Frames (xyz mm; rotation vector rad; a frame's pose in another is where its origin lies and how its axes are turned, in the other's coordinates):
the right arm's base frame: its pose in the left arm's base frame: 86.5 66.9 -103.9 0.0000 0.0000 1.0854
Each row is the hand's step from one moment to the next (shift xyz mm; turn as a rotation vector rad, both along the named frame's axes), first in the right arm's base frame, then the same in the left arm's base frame.
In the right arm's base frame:
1: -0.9 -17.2 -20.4 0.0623 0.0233 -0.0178
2: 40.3 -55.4 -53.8 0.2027 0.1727 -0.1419
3: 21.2 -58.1 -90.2 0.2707 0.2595 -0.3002
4: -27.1 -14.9 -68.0 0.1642 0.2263 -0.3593
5: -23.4 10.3 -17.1 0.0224 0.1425 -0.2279
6: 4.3 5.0 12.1 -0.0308 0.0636 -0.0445
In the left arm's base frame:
1: 14.8 -8.8 -20.4 0.0085 0.0660 -0.0178
2: 67.8 9.8 -53.8 -0.0582 0.2599 -0.1419
3: 61.3 -8.4 -90.2 -0.1032 0.3605 -0.3002
4: 0.5 -30.9 -68.0 -0.1236 0.2508 -0.3593
5: -20.0 -15.9 -17.1 -0.1156 0.0863 -0.2279
6: -2.4 6.1 12.1 -0.0706 0.0024 -0.0445

